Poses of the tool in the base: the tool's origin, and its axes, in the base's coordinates. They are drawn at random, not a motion.
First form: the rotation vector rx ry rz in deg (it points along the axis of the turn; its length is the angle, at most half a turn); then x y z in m.
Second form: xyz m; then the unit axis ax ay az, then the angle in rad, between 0 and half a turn. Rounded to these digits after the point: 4 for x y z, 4 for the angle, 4 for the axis.
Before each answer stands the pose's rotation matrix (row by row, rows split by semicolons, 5 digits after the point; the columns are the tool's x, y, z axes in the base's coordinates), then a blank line. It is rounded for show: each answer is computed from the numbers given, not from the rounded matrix.
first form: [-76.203, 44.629, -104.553, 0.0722, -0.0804, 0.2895]
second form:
-0.19341 0.20834 0.95874; -0.83646 -0.54572 -0.05015; 0.51276 -0.81165 0.27982

[0.0722, -0.0804, 0.2895, -0.5568, 0.3261, -0.7640, 2.3886]
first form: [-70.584, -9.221, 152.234, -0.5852, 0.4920, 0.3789]
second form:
-0.62935 -0.14190 -0.76405; 0.23309 -0.97239 -0.01140; -0.74134 -0.18526 0.64505

[-0.5852, 0.4920, 0.3789, -0.4200, -0.0549, 0.9059, 2.9331]
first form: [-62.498, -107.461, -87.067, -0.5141, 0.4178, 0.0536]
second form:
-0.56209 0.81980 0.10947; 0.27711 0.06197 0.95884; 0.77927 0.56929 -0.26201

[-0.5141, 0.4178, 0.0536, -0.4118, -0.7080, -0.5737, 2.6489]
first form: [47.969, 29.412, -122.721, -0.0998, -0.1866, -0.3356]
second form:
-0.49165 0.77485 -0.39735; -0.51055 -0.62615 -0.58930; -0.70542 -0.08686 0.70345

[-0.0998, -0.1866, -0.3356, 0.3553, 0.2179, -0.9090, 2.3563]
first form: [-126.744, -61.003, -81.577, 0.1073, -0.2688, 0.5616]
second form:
0.23307 0.72146 0.65205; 0.42149 -0.67921 0.60085; 0.87637 0.13479 -0.46239

[0.1073, -0.2688, 0.5616, -0.7795, -0.3752, -0.5017, 2.8380]
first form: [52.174, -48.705, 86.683, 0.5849, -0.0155, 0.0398]
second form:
-0.08146 -0.99229 0.09338; 0.43633 -0.11974 -0.89178; 0.89609 -0.03190 0.44273

[0.5849, -0.0155, 0.0398, 0.4647, -0.4338, 0.7720, 1.9598]
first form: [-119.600, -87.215, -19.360, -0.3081, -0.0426, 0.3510]
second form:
0.33397 0.93670 -0.10520; 0.80421 -0.22495 0.55013; 0.49164 -0.26833 -0.82842

[-0.3081, -0.0426, 0.3510, -0.8012, -0.5842, -0.1297, 2.6055]
